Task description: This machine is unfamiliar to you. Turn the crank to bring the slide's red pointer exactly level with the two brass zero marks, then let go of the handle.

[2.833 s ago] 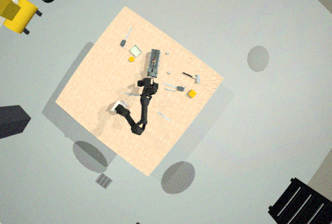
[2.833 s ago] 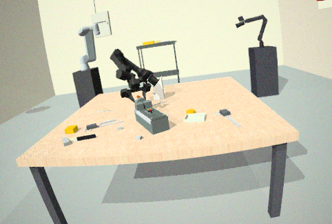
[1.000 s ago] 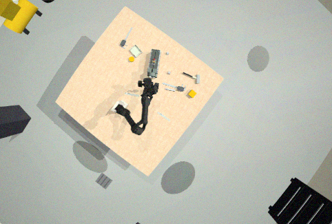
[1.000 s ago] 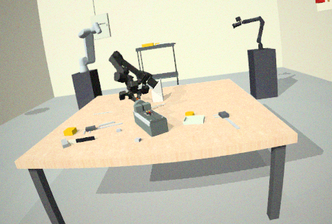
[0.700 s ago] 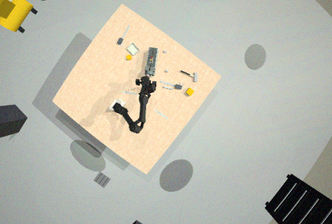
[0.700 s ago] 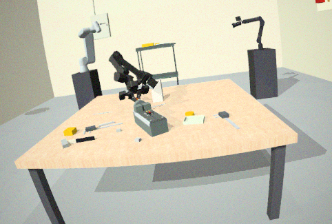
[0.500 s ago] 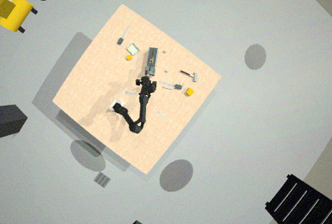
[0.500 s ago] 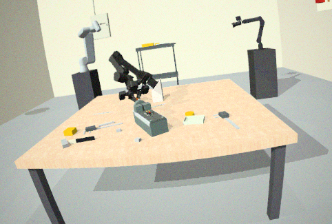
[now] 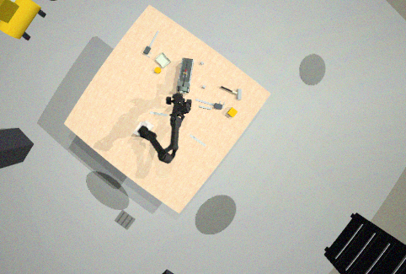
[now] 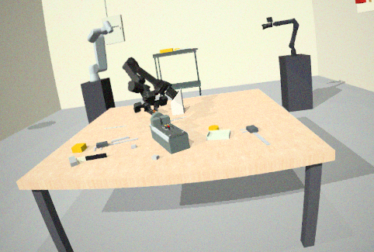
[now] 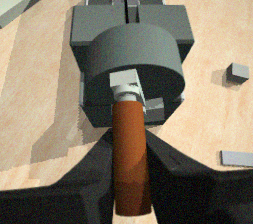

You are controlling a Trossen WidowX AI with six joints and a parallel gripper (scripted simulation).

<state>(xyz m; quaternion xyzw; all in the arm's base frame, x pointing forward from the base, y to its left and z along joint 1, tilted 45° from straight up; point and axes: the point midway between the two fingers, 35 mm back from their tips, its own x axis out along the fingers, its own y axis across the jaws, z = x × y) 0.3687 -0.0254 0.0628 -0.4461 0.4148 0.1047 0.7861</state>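
Right now my gripper tip is 1 cm below the crank. The rest, counted from my gripper tip: red pointer: 17 cm ahead, 9 cm to the left, 1 cm below; brown crank handle: 3 cm above, 1 cm to the right, 1 cm behind; yellow disc: 29 cm to the left, 8 cm below, 3 cm ahead.
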